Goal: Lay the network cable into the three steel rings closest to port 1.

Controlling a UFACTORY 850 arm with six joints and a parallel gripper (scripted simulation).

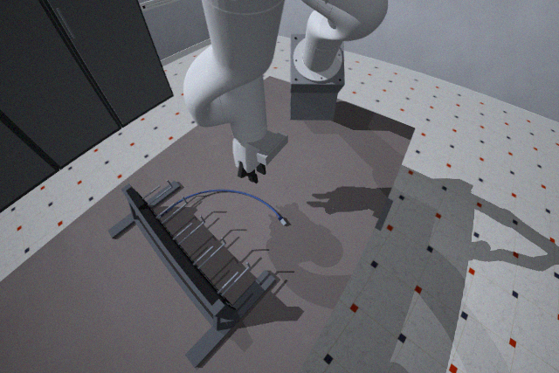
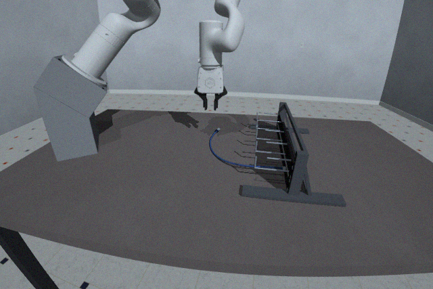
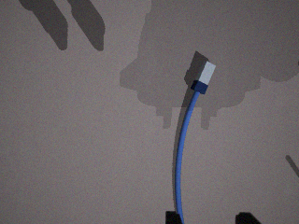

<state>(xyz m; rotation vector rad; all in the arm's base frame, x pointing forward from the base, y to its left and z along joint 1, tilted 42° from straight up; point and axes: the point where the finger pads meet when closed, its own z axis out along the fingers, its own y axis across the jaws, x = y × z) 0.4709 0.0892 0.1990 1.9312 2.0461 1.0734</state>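
The plug lies 11 cm to the left of my hand and 16 cm below it. Also, from my hand: dark patch panel 31 cm ahead, 3 cm to the right, 9 cm below.
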